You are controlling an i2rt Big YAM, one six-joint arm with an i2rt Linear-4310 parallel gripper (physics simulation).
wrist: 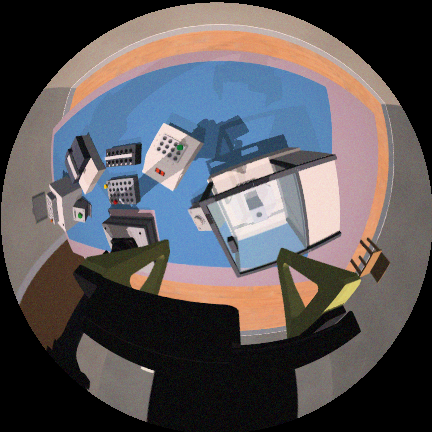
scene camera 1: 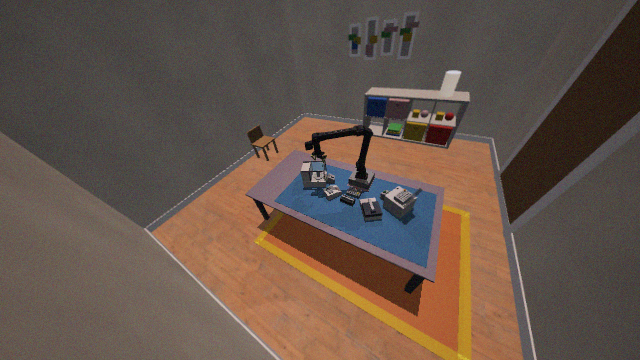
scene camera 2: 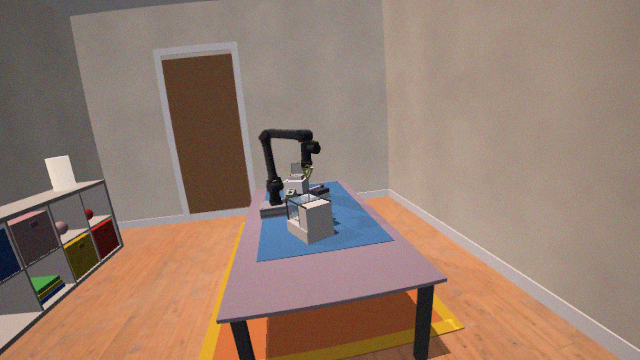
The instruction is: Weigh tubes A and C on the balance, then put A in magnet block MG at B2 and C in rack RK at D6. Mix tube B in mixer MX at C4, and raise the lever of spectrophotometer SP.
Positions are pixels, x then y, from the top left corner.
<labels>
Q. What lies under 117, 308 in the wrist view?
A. The gripper.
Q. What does the gripper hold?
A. Nothing.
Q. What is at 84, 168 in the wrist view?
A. A spectrophotometer.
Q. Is the gripper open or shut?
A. Open.
</labels>
